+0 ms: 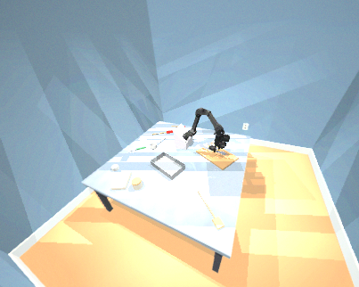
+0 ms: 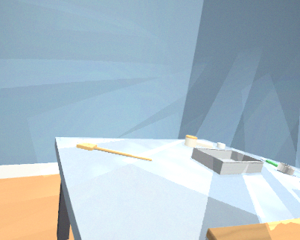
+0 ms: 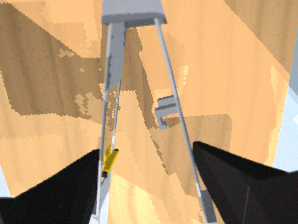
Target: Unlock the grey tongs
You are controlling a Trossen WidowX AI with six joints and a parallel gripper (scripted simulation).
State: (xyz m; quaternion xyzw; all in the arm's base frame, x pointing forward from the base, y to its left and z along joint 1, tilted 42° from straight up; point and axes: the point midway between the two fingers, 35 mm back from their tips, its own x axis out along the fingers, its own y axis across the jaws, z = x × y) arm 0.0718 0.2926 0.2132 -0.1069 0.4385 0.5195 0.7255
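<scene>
The wooden board lies 40 mm below my gripper tip. Round my gripper tip: grey roasting tin: 310 mm ahead, 410 mm to the right, 20 mm below; flat pale board: 600 mm ahead, 720 mm to the right, 30 mm below; round tub: 600 mm ahead, 560 mm to the right, 10 mm below.
</scene>
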